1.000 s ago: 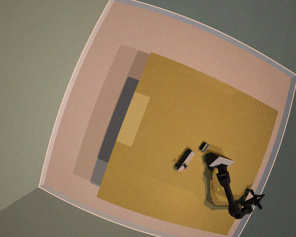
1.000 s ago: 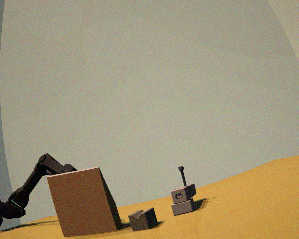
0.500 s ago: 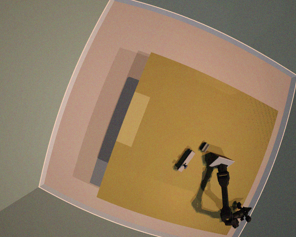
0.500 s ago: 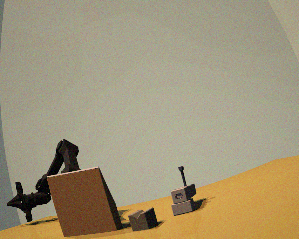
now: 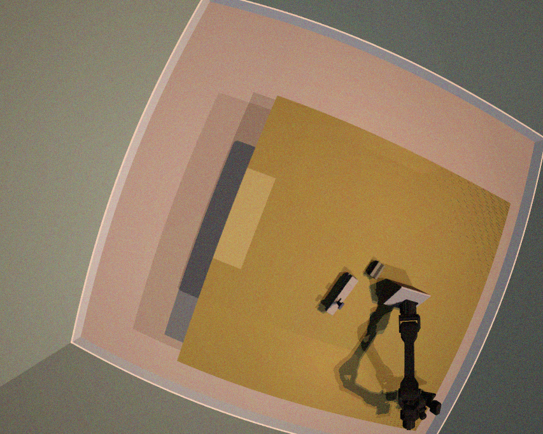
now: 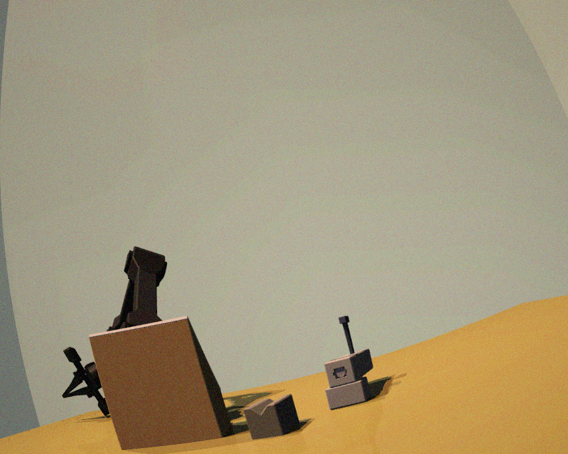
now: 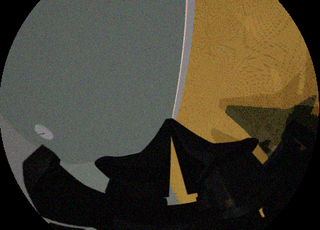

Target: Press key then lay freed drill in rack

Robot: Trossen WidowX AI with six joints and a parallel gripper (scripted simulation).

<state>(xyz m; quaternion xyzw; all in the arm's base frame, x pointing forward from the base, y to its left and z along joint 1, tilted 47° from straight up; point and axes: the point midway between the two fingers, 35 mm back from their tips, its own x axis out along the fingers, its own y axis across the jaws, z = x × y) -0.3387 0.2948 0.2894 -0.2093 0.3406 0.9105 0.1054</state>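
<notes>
Now: the key 670 mm ahead of my gripper tip, 320 mm to the right of it and 20 mm above it. The rest, counted from my gripper tip: drill 650 mm ahead, 380 mm to the right, 20 mm below; then rack 540 mm ahead, 500 mm to the right, 50 mm below; then grey fixture block 660 mm ahead, 360 mm to the right, 30 mm below.
</notes>
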